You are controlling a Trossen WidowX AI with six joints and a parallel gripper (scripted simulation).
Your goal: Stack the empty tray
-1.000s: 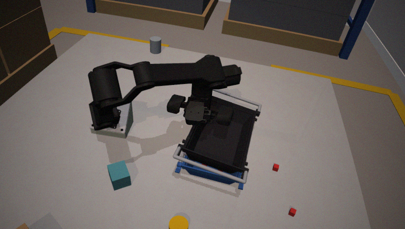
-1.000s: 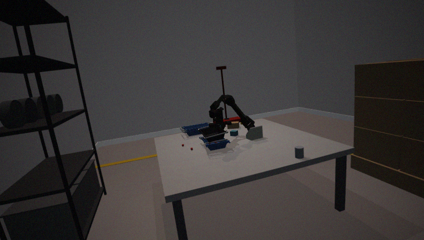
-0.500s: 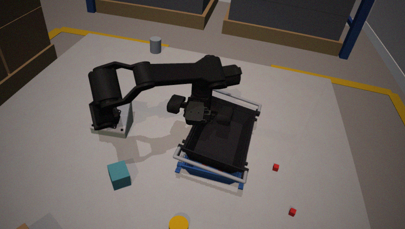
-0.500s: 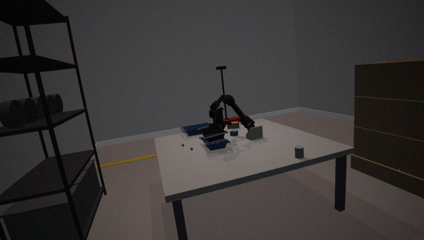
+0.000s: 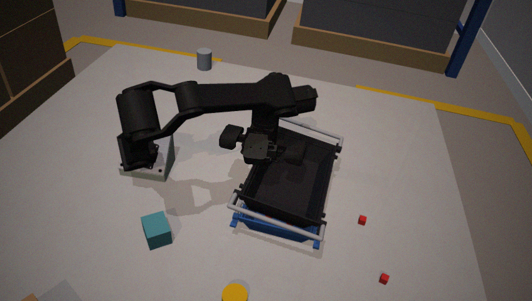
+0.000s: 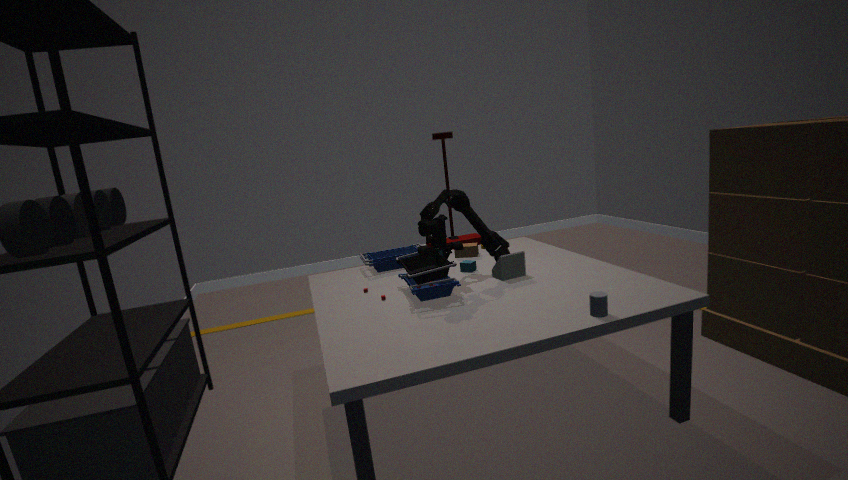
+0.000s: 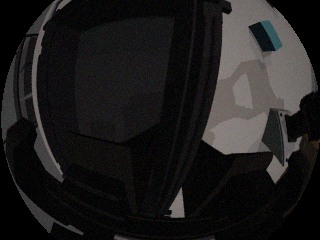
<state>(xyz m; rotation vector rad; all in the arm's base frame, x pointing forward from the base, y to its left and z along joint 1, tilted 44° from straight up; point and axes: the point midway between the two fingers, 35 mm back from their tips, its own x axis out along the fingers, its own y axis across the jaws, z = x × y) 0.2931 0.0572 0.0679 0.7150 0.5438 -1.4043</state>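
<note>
The black tray lies 70 mm ahead of my gripper tip, 30 mm above it and 10 mm to the right of it. Also, from my gripper tip: grey cylinder (590 mm to the left, 340 mm behind, 60 mm below).
</note>
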